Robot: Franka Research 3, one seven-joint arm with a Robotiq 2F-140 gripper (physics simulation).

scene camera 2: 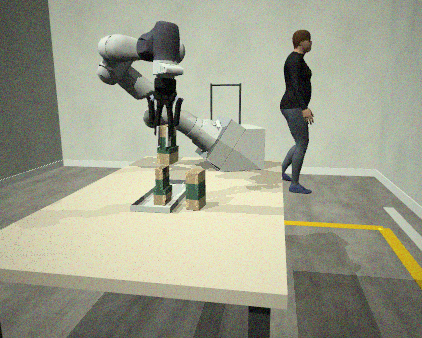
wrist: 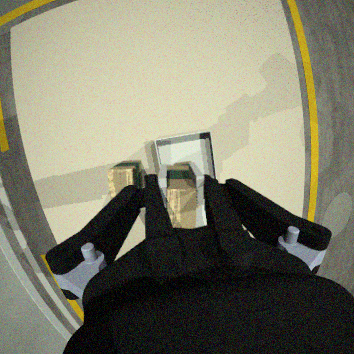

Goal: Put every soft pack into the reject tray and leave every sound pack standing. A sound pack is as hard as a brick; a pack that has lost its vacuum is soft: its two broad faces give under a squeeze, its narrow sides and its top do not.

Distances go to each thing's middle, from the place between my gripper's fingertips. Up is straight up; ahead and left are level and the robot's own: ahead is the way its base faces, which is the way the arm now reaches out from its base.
Now: hand 220 mm above the reject tray (scene camera 2: pixel 145 203), 150 mm past it and 20 mm to the left of it.
